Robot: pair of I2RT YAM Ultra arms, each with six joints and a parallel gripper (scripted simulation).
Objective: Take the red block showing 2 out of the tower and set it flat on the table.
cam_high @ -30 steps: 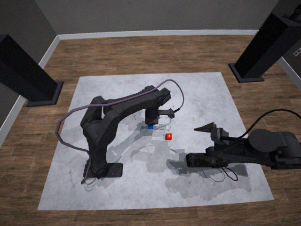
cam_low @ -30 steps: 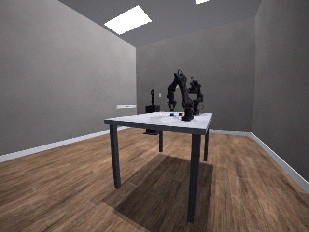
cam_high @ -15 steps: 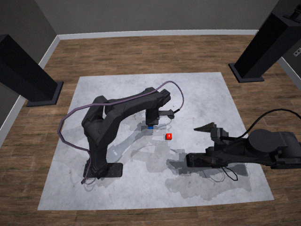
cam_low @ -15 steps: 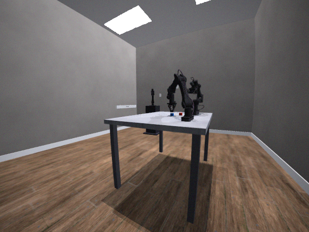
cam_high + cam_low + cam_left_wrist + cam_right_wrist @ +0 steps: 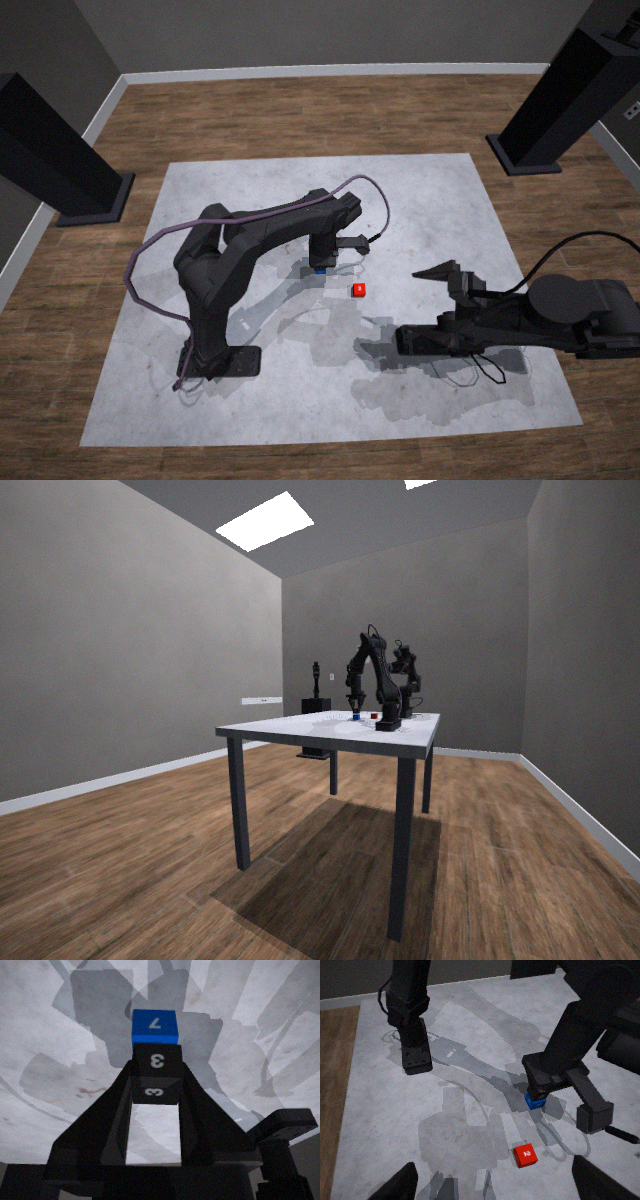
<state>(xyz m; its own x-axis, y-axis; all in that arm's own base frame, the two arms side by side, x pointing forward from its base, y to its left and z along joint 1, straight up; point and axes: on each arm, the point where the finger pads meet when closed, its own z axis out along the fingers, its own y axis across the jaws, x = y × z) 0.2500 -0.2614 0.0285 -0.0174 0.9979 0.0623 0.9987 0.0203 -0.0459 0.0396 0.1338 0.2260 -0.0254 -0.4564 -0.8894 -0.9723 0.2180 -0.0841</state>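
My left hand is right at the black block showing 3. The rest, counted from my left hand: red block showing 2: 10 cm to the right, 8 cm behind, 4 cm below; then blue block showing 7: 4 cm below.
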